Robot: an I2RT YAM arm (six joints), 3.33 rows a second.
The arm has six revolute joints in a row. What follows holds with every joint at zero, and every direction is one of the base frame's. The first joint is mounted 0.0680 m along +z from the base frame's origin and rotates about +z. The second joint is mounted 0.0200 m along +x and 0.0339 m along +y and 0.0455 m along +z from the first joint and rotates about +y. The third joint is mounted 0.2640 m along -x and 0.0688 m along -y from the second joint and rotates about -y. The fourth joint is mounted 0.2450 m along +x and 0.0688 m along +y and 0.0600 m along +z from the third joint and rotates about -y. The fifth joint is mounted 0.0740 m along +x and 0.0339 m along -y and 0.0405 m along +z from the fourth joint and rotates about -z. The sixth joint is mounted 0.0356 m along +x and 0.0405 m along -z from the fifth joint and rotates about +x. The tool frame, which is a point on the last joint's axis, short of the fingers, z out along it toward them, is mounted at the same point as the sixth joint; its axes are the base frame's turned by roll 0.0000, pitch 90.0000 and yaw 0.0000 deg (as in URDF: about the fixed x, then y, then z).
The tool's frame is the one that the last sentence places.
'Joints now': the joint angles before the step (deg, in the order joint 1, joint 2, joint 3, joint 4, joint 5, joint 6). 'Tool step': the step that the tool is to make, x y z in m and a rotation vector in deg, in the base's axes. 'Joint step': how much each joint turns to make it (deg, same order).
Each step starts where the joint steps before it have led.
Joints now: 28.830, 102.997, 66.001, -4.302, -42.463, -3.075
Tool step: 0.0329, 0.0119, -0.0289, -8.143, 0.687, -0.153
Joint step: -0.438, 10.288, 9.770, -8.184, 4.683, -6.498
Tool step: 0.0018, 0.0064, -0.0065, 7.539, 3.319, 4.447
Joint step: 0.083, 1.859, -0.358, 4.844, -9.050, 2.894
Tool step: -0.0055, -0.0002, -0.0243, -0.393, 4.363, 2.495
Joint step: 0.174, 2.457, -1.411, -0.877, -2.828, -0.971
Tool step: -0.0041, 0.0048, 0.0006, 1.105, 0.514, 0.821
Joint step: 0.791, -0.267, -0.618, 1.314, -0.972, 1.140
